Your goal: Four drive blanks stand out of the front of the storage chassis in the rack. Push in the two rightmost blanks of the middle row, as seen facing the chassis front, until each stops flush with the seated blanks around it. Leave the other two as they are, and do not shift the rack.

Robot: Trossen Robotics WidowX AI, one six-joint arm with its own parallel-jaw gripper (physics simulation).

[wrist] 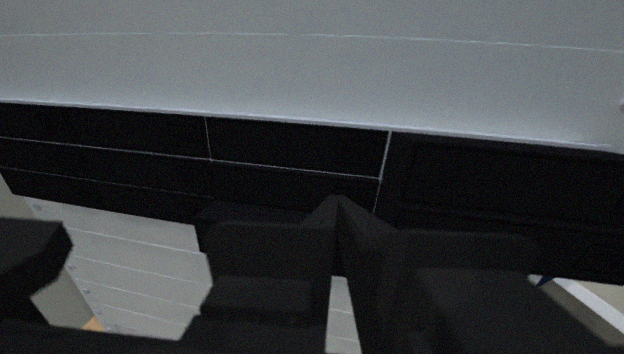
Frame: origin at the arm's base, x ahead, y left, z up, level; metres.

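Seen in the pictures: gripper, fingertip midpoint: (pixel 335 201).
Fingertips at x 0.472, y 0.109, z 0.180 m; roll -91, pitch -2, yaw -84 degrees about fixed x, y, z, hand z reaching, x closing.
A point is followed by its place in that frame.
The storage chassis front shows as dark drive blanks under a pale grey upper surface. My gripper (pixel 335 201) @(x 0.472, y 0.109, z 0.180 m) is shut and empty, its tips at the middle-row blank (pixel 280 181) @(x 0.471, y 0.145, z 0.189 m) of the centre column; contact cannot be told. That blank's face looks about level with the top-row blank (pixel 297 145) @(x 0.475, y 0.136, z 0.212 m) above it. Below it, a dark lower blank (pixel 250 212) @(x 0.465, y 0.163, z 0.168 m) stands out, partly hidden by the fingers. To the right, the top-row blank (pixel 510 175) @(x 0.446, y 0.044, z 0.215 m) stands out, and the middle-row blank (pixel 575 247) @(x 0.446, y 0.006, z 0.187 m) under it also looks proud. The fingers hide much of the lower right.
The pale grey surface (pixel 310 75) @(x 0.490, y 0.133, z 0.251 m) spans the top of the view. Left-hand blanks (pixel 100 130) @(x 0.473, y 0.277, z 0.210 m) sit in even rows. Below them is a light panel (pixel 135 260) @(x 0.488, y 0.318, z 0.065 m) with horizontal seams and a screw-dotted edge. A white bar (pixel 595 305) runs diagonally at the lower right.
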